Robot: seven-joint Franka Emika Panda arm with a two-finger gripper.
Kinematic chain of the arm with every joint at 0, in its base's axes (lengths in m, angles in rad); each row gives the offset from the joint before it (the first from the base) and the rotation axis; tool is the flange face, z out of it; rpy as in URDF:
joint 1: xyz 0 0 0.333 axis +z
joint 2: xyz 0 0 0 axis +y
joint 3: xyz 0 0 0.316 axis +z
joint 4: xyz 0.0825 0 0 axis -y
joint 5: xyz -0.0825 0 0.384 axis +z
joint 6: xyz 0 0 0 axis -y
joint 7: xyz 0.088 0 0 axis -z
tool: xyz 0 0 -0.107 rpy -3.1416 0 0
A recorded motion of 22 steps. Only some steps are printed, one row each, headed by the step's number.
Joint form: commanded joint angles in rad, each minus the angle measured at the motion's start. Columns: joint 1, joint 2, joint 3, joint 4, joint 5, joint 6, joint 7.
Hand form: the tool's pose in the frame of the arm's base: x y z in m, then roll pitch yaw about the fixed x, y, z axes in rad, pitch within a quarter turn. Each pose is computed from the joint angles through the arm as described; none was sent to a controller.
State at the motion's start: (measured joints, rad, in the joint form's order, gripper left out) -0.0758 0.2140 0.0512 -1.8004 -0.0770 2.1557 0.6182
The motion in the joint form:
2: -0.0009 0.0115 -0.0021 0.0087 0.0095 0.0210 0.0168
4: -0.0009 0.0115 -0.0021 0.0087 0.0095 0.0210 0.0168
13: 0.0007 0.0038 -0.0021 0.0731 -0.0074 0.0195 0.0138
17: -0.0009 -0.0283 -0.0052 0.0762 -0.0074 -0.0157 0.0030
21: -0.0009 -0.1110 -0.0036 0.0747 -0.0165 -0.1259 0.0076
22: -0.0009 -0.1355 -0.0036 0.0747 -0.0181 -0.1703 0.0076
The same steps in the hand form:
2: 0.6366 -0.0221 0.4397 -3.0872 -0.1577 -0.6350
4: 0.6366 -0.0221 0.4397 -3.0872 -0.1577 -0.6350
13: 0.6461 -0.0223 0.4762 -3.0602 -0.2251 -0.6297
17: 0.6386 -0.0251 0.4945 -3.0653 -0.2278 -0.6251
21: 0.6141 -0.0243 0.5337 -3.0936 -0.2122 -0.6278
22: 0.6051 -0.0244 0.5439 -3.1082 -0.1980 -0.6283

